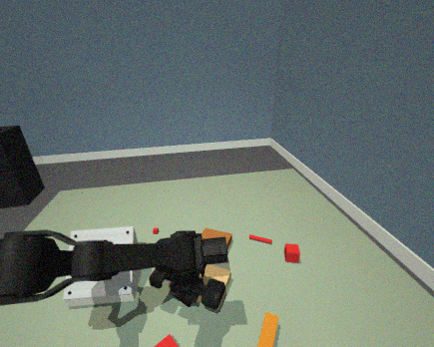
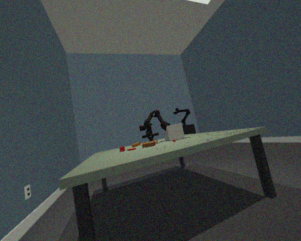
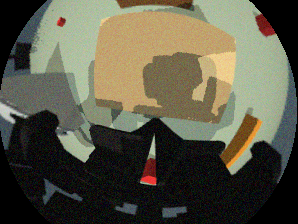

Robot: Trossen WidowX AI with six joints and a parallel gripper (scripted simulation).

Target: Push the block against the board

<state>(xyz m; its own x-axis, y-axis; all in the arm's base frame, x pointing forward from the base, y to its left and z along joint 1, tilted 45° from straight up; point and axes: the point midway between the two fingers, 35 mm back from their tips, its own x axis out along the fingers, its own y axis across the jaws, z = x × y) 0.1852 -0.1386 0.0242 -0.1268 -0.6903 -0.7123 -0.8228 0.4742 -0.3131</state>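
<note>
Right now my gripper tip is 4 cm short of the tan block, 6 cm to the right of it and 1 cm below it. The rest, counted from my gripper tip: thin red strip 28 cm ahead, 19 cm to the left; orange board 13 cm ahead, 18 cm to the right, 1 cm above.
</note>
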